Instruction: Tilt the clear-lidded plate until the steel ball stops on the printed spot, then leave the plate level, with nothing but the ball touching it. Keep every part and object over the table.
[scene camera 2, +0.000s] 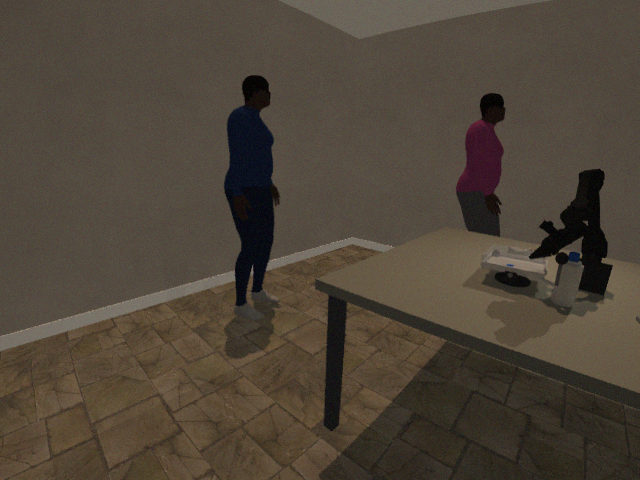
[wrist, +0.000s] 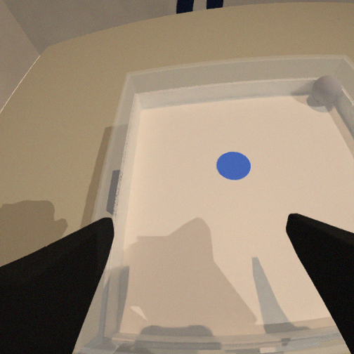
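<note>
The clear-lidded plate (scene camera 2: 528, 267) (wrist: 131, 150) is a white, walled tray on a round black base (scene camera 2: 511, 279) on the table. The blue printed spot (scene camera 2: 510, 265) (wrist: 233, 165) lies near the middle of its floor. The grey steel ball (wrist: 326, 90) rests in the far right corner in the wrist view, well away from the spot. My gripper (scene camera 2: 532, 256) (wrist: 201, 224) is open and empty, with its fingers over the near part of the plate. Whether a fingertip touches the plate, and whether the plate is exactly level, I cannot tell.
A white bottle with a blue cap (scene camera 2: 567, 283) stands on the table (scene camera 2: 392, 279) beside the plate, near the arm's base. A round black object (scene camera 2: 561, 257) shows beside the bottle's top. Two people, in blue (scene camera 2: 250, 149) and pink (scene camera 2: 483, 157), stand beyond the table.
</note>
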